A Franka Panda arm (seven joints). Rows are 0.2 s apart.
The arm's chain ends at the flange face. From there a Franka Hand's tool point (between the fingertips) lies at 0.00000 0.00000 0.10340 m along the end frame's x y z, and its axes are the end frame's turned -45 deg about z.
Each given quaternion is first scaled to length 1.
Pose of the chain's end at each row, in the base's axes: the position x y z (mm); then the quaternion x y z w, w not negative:
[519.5 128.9 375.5 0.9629 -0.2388 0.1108 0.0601]
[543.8 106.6 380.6 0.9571 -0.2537 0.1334 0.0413]
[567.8 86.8 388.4 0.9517 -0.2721 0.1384 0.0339]
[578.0 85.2 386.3 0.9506 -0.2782 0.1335 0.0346]
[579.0 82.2 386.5 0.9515 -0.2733 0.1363 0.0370]
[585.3 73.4 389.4 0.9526 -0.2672 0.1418 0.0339]
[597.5 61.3 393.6 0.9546 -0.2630 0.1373 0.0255]
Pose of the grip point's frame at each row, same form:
[538.6 111.5 275.4 0.9809 0.1479 0.0794 0.0979]
[568.0 91.4 281.2 0.9814 0.1319 0.1074 0.0892]
[593.1 72.3 289.2 0.9833 0.1128 0.1149 0.0843]
[602.3 70.7 286.8 0.9847 0.1068 0.1101 0.0831]
[603.7 67.2 287.2 0.9837 0.1116 0.1118 0.0863]
[611.4 58.9 290.4 0.9823 0.1177 0.1180 0.0856]
[623.2 48.8 294.2 0.9826 0.1223 0.1171 0.0761]

